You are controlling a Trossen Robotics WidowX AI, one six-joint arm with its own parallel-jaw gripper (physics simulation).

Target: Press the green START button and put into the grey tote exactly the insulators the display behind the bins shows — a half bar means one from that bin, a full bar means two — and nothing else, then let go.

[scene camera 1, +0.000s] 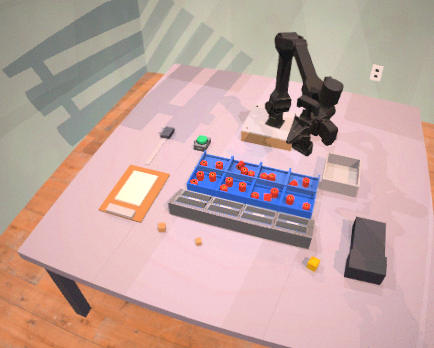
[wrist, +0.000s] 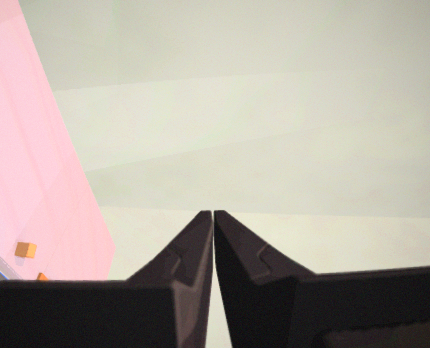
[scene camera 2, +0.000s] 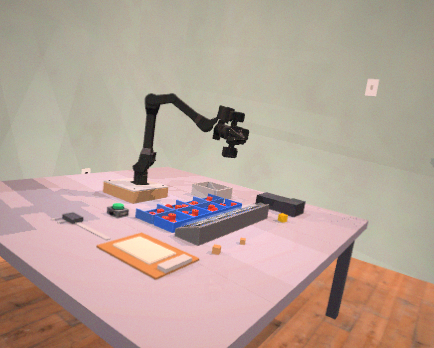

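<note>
My gripper [wrist: 212, 221] is shut and empty, high above the table on the tote's side. The green START button [scene camera 1: 202, 139] [scene camera 2: 118, 206] stands on a dark base left of the bins. The blue bins [scene camera 1: 235, 197] [scene camera 2: 155, 220] form two rows of compartments holding red insulators [scene camera 1: 242, 186] [scene camera 2: 171, 216]. The long dark grey display [scene camera 1: 240, 221] [scene camera 2: 220, 231] lies along the bins, with four windows; pale streaks show in them, but I cannot read bar lengths. The grey tote [scene camera 1: 345, 187] [scene camera 2: 220, 193] is right of the bins; no insulator shows inside in scene camera 1.
A black block [scene camera 1: 367, 250] [scene camera 2: 280, 204] and a yellow cube [scene camera 1: 313, 263] [scene camera 2: 283, 218] lie to the right. Two orange cubes [scene camera 1: 161, 227] [scene camera 2: 216, 249] lie beyond the display. An orange clipboard [scene camera 1: 137, 187] [scene camera 2: 144, 249] and a small dark object [scene camera 1: 167, 132] [scene camera 2: 73, 217] lie left.
</note>
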